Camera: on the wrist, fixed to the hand. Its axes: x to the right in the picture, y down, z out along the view.
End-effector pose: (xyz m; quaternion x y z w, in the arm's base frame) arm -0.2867 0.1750 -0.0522 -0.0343 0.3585 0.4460 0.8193
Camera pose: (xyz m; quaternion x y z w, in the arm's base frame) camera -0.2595 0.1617 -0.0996 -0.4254 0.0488 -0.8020 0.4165
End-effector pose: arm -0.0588 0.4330 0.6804 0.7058 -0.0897 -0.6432 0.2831
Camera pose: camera -0.0401 0.4595 0.6345 -0.1625 -0.7466 0.2174 0.6074
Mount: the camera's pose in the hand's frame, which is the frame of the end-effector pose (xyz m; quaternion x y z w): 0.0293 -0.0410 -0.0249 -0.0250 0.1079 -0.9937 0.0156
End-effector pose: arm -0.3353 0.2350 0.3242 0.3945 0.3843 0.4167 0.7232
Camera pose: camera -0.3346 0.2538 0.2712 -0.4388 0.4656 -0.6600 0.3938
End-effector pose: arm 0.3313 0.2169 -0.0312 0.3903 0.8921 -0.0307 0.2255
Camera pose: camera 0.2754 0.2142 -0.0263 0.8828 -0.4269 0.1601 0.1135
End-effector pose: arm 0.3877 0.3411 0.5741 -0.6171 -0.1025 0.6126 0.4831
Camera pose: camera 0.4348 0.3714 0.5790 0.0141 -0.5780 -0.5397 0.6119
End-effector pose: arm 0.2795 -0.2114 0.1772 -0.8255 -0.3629 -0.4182 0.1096
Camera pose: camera 0.2473 -0.1794 0.2103 -0.3901 0.8037 0.2136 0.3953
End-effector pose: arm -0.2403 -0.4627 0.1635 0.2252 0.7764 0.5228 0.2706
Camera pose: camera -0.2814 -0.4758 0.1275 -0.8312 0.2520 -0.2170 0.4456
